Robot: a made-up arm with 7 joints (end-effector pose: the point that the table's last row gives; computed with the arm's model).
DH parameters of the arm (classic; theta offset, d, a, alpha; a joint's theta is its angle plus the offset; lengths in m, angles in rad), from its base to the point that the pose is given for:
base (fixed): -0.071 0 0 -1.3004
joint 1: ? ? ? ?
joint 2: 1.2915 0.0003 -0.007 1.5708
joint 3: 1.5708 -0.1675 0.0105 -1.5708
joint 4: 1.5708 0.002 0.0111 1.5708
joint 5: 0 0.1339 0.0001 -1.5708
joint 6: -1.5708 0 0.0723 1.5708
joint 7: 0 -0.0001 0 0
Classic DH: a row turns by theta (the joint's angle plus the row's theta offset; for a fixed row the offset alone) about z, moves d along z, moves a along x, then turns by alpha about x.
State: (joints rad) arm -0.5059 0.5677 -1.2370 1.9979 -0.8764 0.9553 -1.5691
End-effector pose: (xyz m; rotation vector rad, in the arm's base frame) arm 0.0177 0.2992 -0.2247 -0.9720 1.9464 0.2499
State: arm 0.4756 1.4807 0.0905 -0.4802 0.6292 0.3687 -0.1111
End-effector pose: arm 0.1523 0.1865 -0.0986 2.0147 0.3369 -0.4765
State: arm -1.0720 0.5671 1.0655 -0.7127 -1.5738 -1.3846 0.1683
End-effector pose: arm 0.0525 0.2218 0.0250 1.3012 2.6064 -0.0192
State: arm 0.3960 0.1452 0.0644 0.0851 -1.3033 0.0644 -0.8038
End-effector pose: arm 0.0465 0.1197 -0.2805 -1.2146 0.0960 -0.1656
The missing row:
joint 1: -1.3111 0.0517 -0.0191 -1.5708
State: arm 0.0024 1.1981 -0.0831 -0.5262 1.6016 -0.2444 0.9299
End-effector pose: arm 0.1716 0.1161 -0.1000 1.9206 -1.7580 -0.3219
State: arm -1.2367 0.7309 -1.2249 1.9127 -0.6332 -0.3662 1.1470
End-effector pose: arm 0.2844 0.2797 -0.1016 1.2750 -0.2164 1.4059
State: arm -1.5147 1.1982 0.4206 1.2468 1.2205 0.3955 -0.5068
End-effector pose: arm 0.2241 0.3526 0.0768 0.8580 0.7661 0.7824
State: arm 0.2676 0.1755 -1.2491 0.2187 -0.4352 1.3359 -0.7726
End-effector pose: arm -0.1258 -0.0323 -0.2695 -0.4925 2.4012 -1.6469
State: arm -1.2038 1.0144 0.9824 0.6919 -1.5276 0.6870 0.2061
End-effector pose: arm 0.2294 0.3038 0.0855 -1.3199 -0.6010 -0.0521
